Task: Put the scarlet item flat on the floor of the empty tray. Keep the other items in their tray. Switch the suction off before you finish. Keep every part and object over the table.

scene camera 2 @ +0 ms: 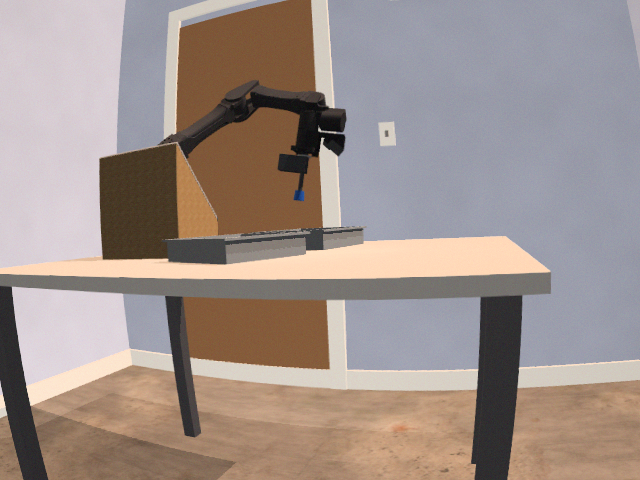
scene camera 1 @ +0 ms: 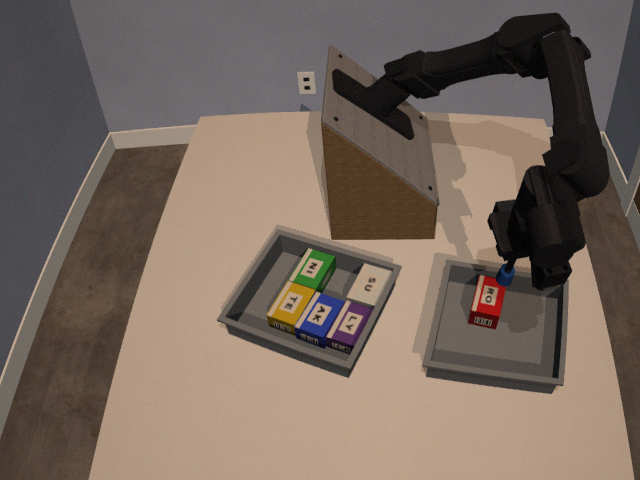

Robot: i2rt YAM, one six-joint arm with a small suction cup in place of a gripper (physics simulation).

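Pixels of known places: hand at its tool point: (scene camera 2: 298, 200) (scene camera 1: 504, 278); arm's base at its link origin: (scene camera 2: 149, 180) (scene camera 1: 372, 105).
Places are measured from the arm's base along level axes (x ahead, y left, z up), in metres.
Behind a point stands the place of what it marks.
The scarlet box (scene camera 1: 486, 311) {x 0.377, y 0.161, z -0.167 m}, labelled RO, lies flat on the floor of the right-hand grey tray (scene camera 1: 491, 376) {x 0.510, y 0.146, z -0.162 m}, left of that tray's middle, label up. It does not show in scene camera 2. My suction cup (scene camera 1: 505, 275) (scene camera 2: 299, 195) is blue, open and bears nothing. It hangs well above the tray rims, apart from the box. The left-hand tray (scene camera 1: 286, 352) {x 0.406, y -0.183, z -0.197 m} (scene camera 2: 196, 251) {x 0.267, y -0.244, z -0.185 m} holds a green box (scene camera 1: 324, 262) {x 0.234, y -0.112, z -0.172 m}, a yellow box (scene camera 1: 279, 312) {x 0.339, y -0.192, z -0.173 m}, a blue box (scene camera 1: 309, 329) {x 0.379, y -0.141, z -0.171 m}, a purple box (scene camera 1: 342, 335) {x 0.393, y -0.088, z -0.174 m} and a white box (scene camera 1: 360, 283) {x 0.292, y -0.052, z -0.167 m}.
A wooden wedge-shaped stand (scene camera 1: 379, 191) {x 0.154, y -0.005, z -0.084 m} (scene camera 2: 139, 204) {x 0.021, y -0.087, z -0.069 m} carries the arm's base behind the trays. The black arm (scene camera 1: 573, 98) {x 0.354, y 0.241, z 0.252 m} (scene camera 2: 276, 98) {x 0.310, y 0.225, z 0.235 m} reaches over the right-hand tray. The table (scene camera 1: 248, 423) {x 0.536, y -0.247, z -0.210 m} (scene camera 2: 413, 263) {x 0.698, y -0.365, z -0.210 m} lies under both trays.
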